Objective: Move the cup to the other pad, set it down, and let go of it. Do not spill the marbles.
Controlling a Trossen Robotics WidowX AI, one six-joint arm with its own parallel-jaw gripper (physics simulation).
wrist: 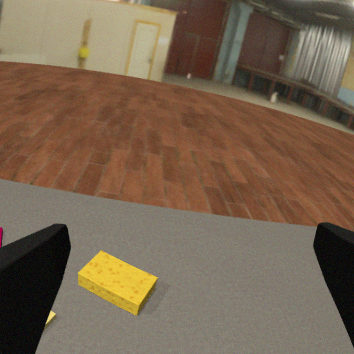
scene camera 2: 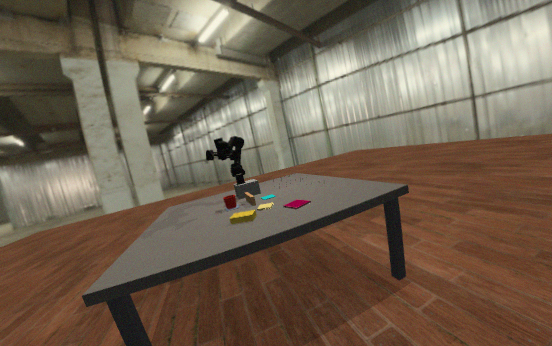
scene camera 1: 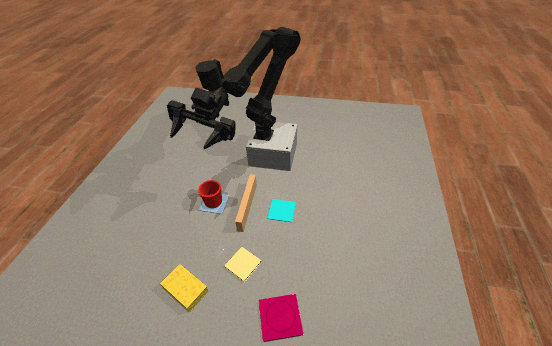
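Pixels of known places: gripper, fingertip midpoint: [wrist: 195, 238] [scene camera 2: 221, 156] [scene camera 1: 187, 142]; arm's base at its link origin: [scene camera 2: 241, 183] [scene camera 1: 263, 134].
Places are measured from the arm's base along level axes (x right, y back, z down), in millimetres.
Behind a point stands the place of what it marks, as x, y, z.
Note:
A red cup [scene camera 1: 211, 195] {85, -308, 24} [scene camera 2: 229, 201] {108, -314, 49} stands upright on a light blue pad [scene camera 1: 216, 210] {80, -313, 97}. The marbles cannot be made out inside it. A cyan pad [scene camera 1: 282, 210] {-137, -261, 96} [scene camera 2: 268, 197] {-133, -279, 97} lies flat on the other side of a wooden bar [scene camera 1: 245, 204] {-26, -302, 46} [scene camera 2: 250, 198] {-15, -350, 57}. My gripper [scene camera 1: 189, 142] {89, -336, -219} is wide open and empty, high above the table and behind the cup as scene camera 1 shows it. In the wrist view the fingers stand far apart at the left and right edges, and the cup does not show there.
A yellow sponge [scene camera 1: 183, 286] {53, -586, 70} [scene camera 2: 243, 216] {56, -619, 72} [wrist: 117, 281] {58, -569, 70}, a pale yellow square [scene camera 1: 243, 263] {-76, -476, 90} [scene camera 2: 265, 206] {-71, -492, 90} and a magenta square [scene camera 1: 281, 317] {-218, -590, 92} [scene camera 2: 297, 204] {-208, -613, 92} lie farther from the arm's grey base block [scene camera 1: 270, 157] {-46, -76, 40} [scene camera 2: 248, 189] {-37, -77, 47}. The bar stands between the two pads.

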